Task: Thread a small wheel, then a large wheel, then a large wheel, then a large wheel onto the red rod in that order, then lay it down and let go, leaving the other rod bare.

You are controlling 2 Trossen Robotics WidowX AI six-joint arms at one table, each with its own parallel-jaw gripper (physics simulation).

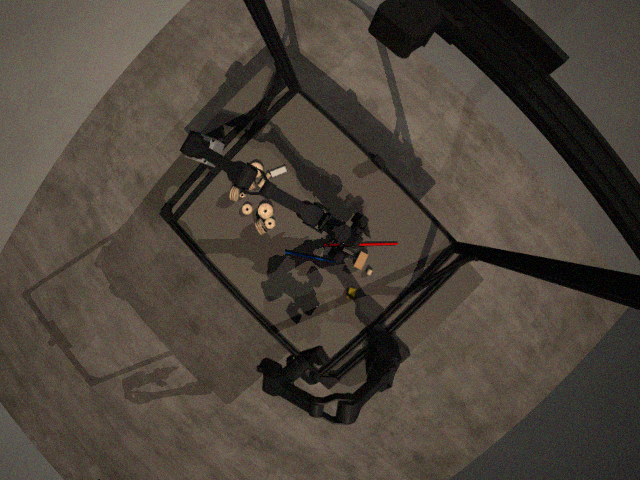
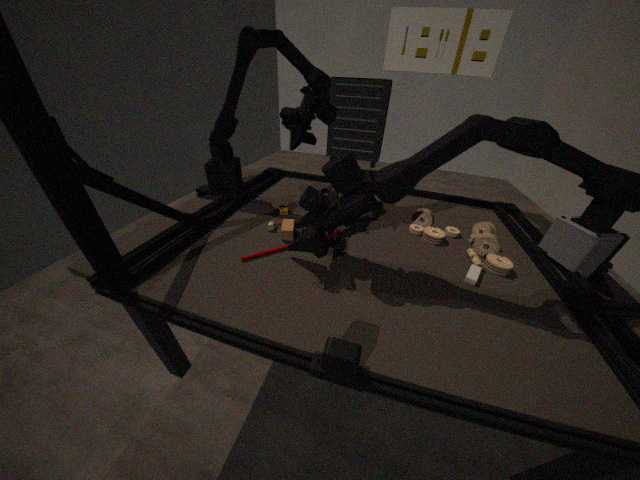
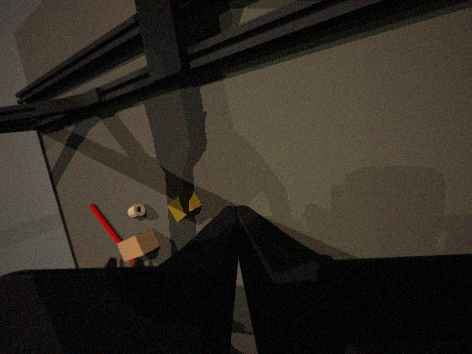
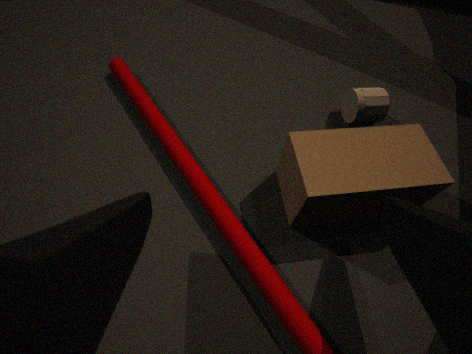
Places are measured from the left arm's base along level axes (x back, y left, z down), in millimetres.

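Pixels of known places: left gripper, fingertip midpoint: (image 1: 322,347) (image 2: 291,150) (image 3: 236,216); right gripper, fingertip midpoint: (image 1: 363,248) (image 2: 291,237) (image 3: 125,258) (image 4: 265,205); left arm's base at its link origin: (image 1: 384,367) (image 2: 222,160); right arm's base at its link origin: (image 1: 200,147) (image 2: 592,226).
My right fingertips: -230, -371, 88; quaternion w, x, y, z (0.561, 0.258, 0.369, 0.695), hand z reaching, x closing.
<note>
For each thing: its top centre in the pictures, then the offset to it from my right fingertips, as dx, dy, dz.
- red rod at its top centre: (image 4: 247,246) (image 3: 132,262) (image 2: 296,242) (image 1: 360,244) -11, -9, +10
- blue rod at its top centre: (image 1: 309,256) -172, +101, +10
- large wheel at its top centre: (image 2: 434,231) (image 1: 265,211) -386, +0, -1
- small wheel at its top centre: (image 2: 452,229) (image 1: 247,209) -458, +18, +6
- tan block at its top centre: (image 4: 369,156) (image 3: 129,249) (image 2: 287,224) (image 1: 360,260) +8, +44, -10
- small pale cylinder at its top centre: (image 4: 371,92) (image 3: 131,213) (image 1: 369,272) +53, +74, +1
- yellow block at its top centre: (image 3: 180,207) (image 2: 283,207) (image 1: 351,293) +21, +173, +5
- white block at its top centre: (image 2: 474,272) (image 1: 278,171) -393, -156, +8
The red rod (image 1: 377,244) (image 2: 265,251) (image 3: 105,222) (image 4: 199,184) lies flat on the table. My right gripper (image 1: 349,246) (image 2: 313,242) (image 4: 265,205) is open and low over it, one finger on each side, with nothing between them gripped. The blue rod (image 1: 308,256) lies beside it, partly under the arm. Several pale wheels lie in a cluster, among them a large wheel (image 1: 266,210) (image 2: 434,234) and a small wheel (image 1: 247,209) (image 2: 452,231). My left gripper (image 2: 303,138) (image 3: 236,216) is shut and empty, high above the table's far side.
A tan block (image 1: 361,260) (image 2: 287,228) (image 3: 138,244) (image 4: 350,158) lies close beside the red rod, with a small pale cylinder (image 1: 368,271) (image 3: 137,210) (image 4: 365,103) behind it. A yellow block (image 1: 351,291) (image 2: 284,210) (image 3: 185,206) and a white block (image 1: 277,171) (image 2: 473,273) lie apart. A black frame (image 2: 223,333) rims the table.
</note>
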